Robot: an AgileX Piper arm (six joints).
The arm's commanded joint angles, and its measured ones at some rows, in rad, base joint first. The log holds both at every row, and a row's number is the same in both.
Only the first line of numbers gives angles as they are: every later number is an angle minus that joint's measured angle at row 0.
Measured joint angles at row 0:
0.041 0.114 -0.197 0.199 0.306 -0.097
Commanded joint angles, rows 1 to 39:
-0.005 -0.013 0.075 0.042 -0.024 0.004
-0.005 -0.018 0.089 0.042 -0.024 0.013
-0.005 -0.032 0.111 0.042 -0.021 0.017
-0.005 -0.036 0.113 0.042 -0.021 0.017
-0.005 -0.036 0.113 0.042 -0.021 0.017
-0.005 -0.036 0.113 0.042 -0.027 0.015
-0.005 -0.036 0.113 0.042 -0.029 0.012
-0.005 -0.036 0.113 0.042 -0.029 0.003
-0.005 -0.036 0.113 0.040 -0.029 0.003
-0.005 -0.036 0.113 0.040 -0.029 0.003
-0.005 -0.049 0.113 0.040 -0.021 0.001
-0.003 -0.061 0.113 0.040 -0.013 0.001
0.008 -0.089 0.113 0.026 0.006 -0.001
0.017 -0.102 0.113 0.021 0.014 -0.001
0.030 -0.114 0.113 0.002 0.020 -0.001
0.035 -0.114 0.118 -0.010 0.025 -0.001
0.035 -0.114 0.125 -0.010 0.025 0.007
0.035 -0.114 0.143 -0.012 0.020 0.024
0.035 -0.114 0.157 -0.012 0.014 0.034
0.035 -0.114 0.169 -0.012 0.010 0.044
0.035 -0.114 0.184 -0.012 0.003 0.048
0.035 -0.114 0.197 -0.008 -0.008 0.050
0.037 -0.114 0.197 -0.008 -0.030 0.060
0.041 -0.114 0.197 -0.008 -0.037 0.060
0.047 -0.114 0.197 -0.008 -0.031 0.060
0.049 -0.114 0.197 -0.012 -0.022 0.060
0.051 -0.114 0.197 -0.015 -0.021 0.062
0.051 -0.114 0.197 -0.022 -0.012 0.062
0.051 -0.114 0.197 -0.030 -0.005 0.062
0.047 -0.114 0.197 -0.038 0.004 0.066
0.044 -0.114 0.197 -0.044 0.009 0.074
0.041 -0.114 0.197 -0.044 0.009 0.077
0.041 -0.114 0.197 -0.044 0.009 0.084
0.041 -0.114 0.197 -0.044 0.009 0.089
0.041 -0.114 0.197 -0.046 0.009 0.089
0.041 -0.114 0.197 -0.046 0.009 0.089
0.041 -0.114 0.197 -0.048 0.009 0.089
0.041 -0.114 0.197 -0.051 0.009 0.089
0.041 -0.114 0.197 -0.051 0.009 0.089
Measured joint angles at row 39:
0.048 -0.112 0.194 -0.030 0.007 0.083
